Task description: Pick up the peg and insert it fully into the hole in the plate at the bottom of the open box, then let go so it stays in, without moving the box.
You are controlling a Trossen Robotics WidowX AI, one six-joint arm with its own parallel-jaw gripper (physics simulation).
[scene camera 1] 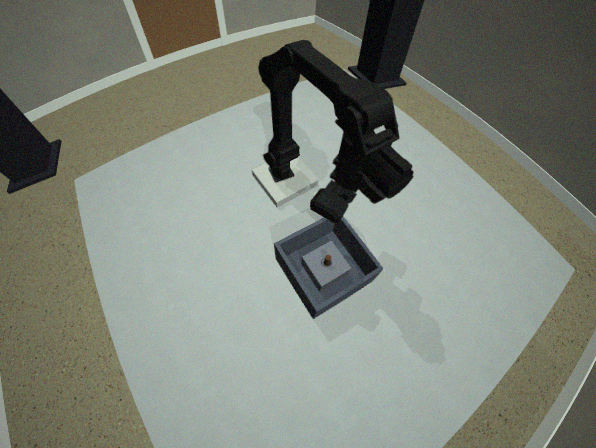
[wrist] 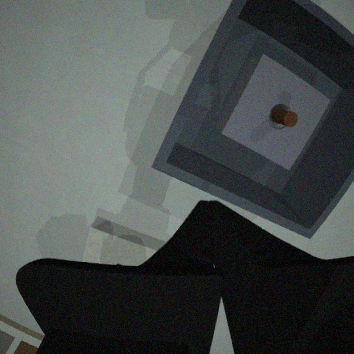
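Where they show: gripper, fingertip midpoint: (wrist: 206,209); arm's base at its link origin: (scene camera 1: 281,172).
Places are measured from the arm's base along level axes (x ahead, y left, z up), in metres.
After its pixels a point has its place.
The orange-brown peg (scene camera 1: 328,259) @(x 0.340, y -0.015, z 0.058 m) (wrist: 289,118) @(x 0.335, y -0.012, z 0.059 m) stands in the hole of the light grey plate (scene camera 1: 332,276) @(x 0.375, y -0.018, z 0.029 m) (wrist: 257,92) @(x 0.341, y 0.018, z 0.029 m), with its upper part showing above the plate. Its depth in the hole cannot be judged. Part of the dark hole rim shows around its base. The plate lies at the bottom of the open blue-grey box (scene camera 1: 348,293) @(x 0.431, y -0.006, z 0.042 m) (wrist: 192,100) @(x 0.297, y 0.069, z 0.069 m). My gripper (scene camera 1: 336,217) (wrist: 206,209) @(x 0.261, y 0.040, z 0.159 m) is shut and empty. It is above and outside the box, beyond its back side in the scene view, apart from the peg.
The arm stands on a pale base block (scene camera 1: 280,196) @(x 0.086, y -0.037, z -0.001 m) behind the box, on a large light mat (scene camera 1: 210,320) @(x 0.347, y -0.336, z -0.029 m). Two dark columns (scene camera 1: 387,40) (scene camera 1: 25,145) stand beyond the mat. The box walls rise around the plate on all sides.
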